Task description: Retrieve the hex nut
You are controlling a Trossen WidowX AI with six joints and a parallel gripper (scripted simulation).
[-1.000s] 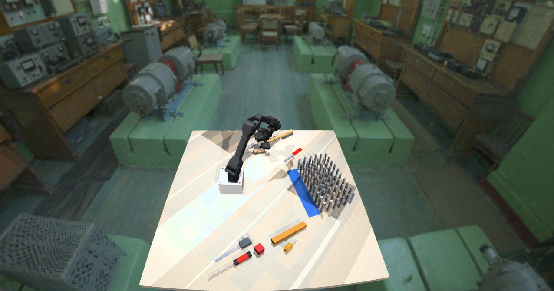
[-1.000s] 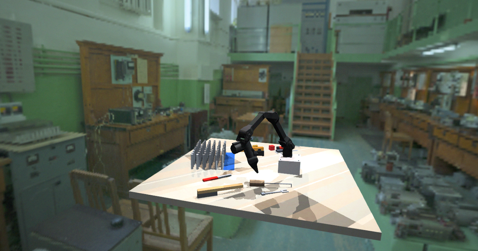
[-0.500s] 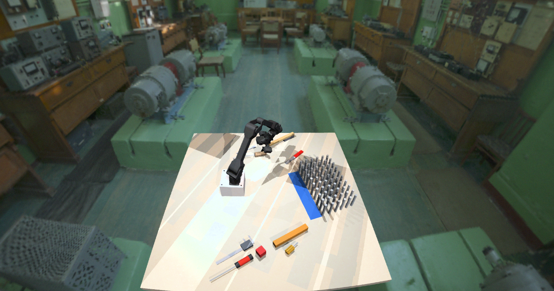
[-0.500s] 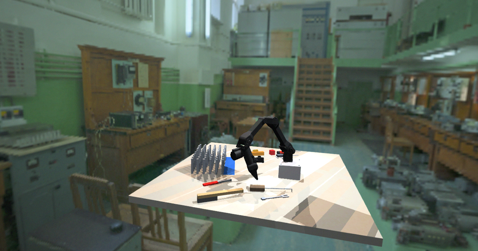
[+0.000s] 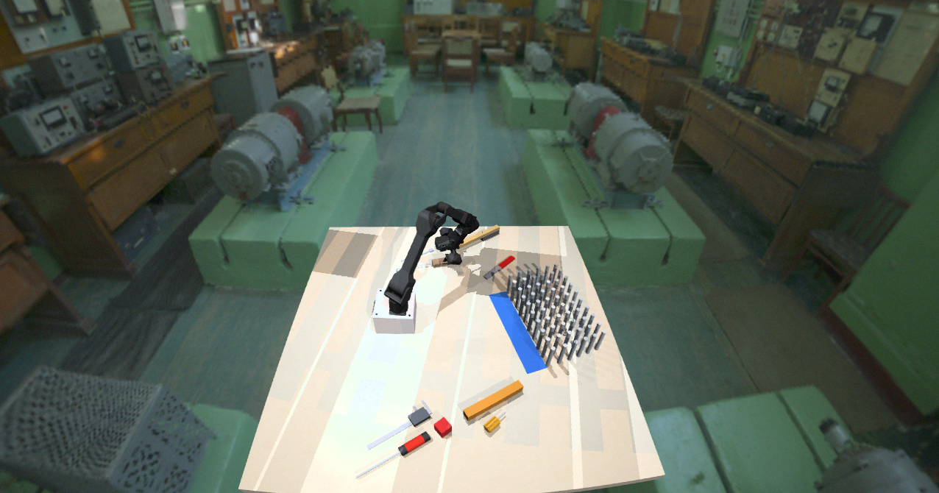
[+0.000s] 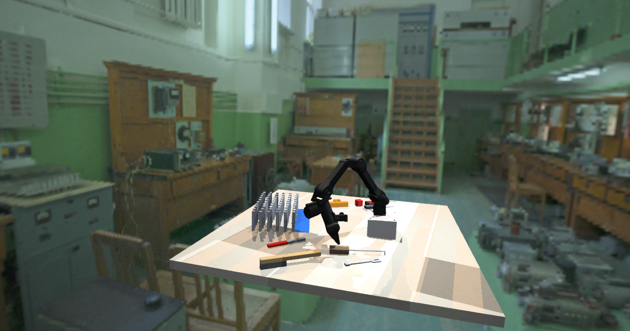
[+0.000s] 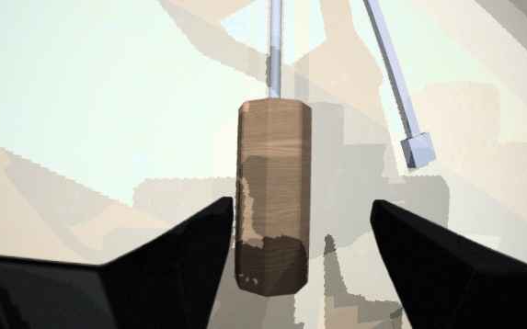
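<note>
Now: gripper tip 12 cm past the grey wrench, 5 cm to the right of it and 5 cm above it. From my gripper tip the other things lie so: red block: 2 cm ahead, 79 cm to the right, 3 cm below; blue taped strip: 30 cm ahead, 38 cm to the right, 5 cm below; orange bar: 19 cm ahead, 69 cm to the right, 3 cm below.
</note>
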